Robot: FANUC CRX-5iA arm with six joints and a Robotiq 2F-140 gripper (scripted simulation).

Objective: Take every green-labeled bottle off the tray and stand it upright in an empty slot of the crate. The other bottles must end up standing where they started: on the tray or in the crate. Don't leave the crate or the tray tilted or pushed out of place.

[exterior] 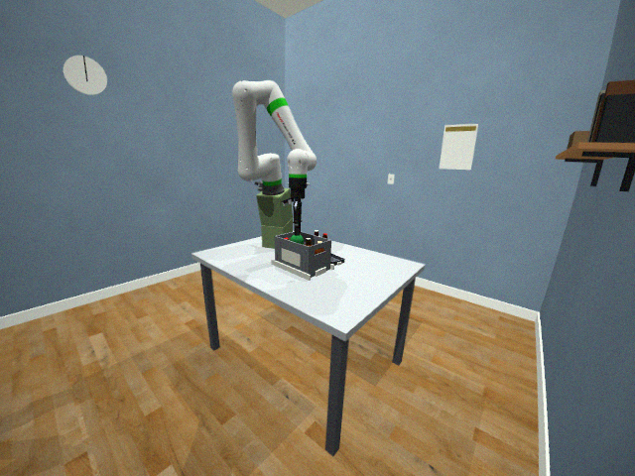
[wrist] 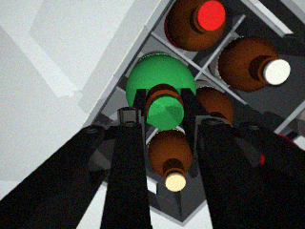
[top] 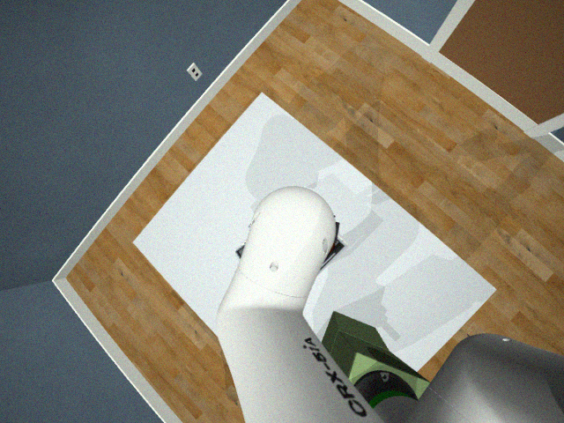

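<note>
My hand is 80 mm above the green-labeled bottle. Round my hand: white bottle 110 mm behind, 260 mm to the left, 150 mm below; then red-labeled bottle 20 mm behind, 250 mm to the left, 150 mm below; then crate 40 mm to the left, 150 mm below.
</note>
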